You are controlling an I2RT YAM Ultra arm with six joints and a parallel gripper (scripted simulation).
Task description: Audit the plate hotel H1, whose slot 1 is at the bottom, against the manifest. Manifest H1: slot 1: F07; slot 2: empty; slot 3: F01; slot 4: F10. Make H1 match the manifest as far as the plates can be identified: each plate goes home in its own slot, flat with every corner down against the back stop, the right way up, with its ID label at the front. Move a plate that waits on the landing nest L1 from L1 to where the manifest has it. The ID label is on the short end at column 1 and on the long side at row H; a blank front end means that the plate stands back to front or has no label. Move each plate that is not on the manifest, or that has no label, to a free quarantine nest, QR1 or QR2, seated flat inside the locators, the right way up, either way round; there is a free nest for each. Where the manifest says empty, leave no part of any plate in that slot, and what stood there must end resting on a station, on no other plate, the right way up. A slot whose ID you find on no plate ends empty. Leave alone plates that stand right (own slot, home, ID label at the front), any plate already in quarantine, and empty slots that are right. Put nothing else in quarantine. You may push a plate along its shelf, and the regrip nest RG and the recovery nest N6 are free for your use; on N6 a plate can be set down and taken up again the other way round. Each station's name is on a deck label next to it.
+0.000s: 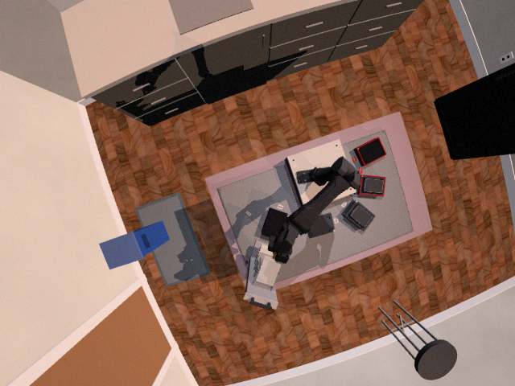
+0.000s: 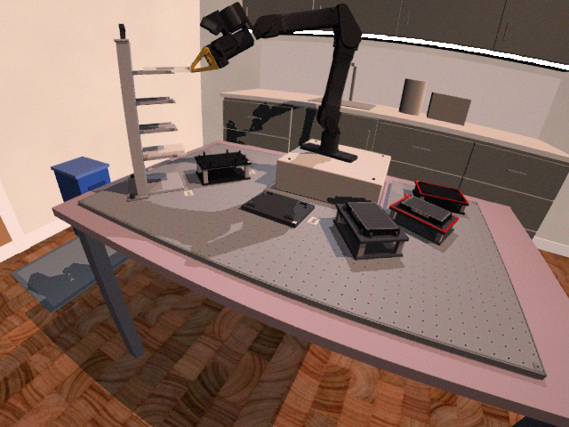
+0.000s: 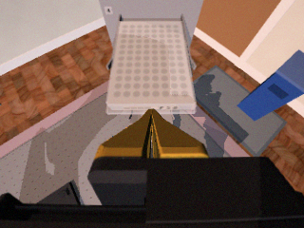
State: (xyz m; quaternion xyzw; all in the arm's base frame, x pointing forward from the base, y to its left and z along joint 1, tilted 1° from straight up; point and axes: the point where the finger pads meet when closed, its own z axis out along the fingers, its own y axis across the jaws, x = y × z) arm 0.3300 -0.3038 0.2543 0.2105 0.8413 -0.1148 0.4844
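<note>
Right now my hand is 170 mm short of the tag reading 4 and 20 mm to the left of it. From my hand the other things lie so: L1 deck label: 490 mm to the left, 340 mm below, 120 mm behind; H1 deck label: 340 mm below, 90 mm ahead, 60 mm to the left; N6 label: 430 mm to the left, 340 mm below, 30 mm behind.
</note>
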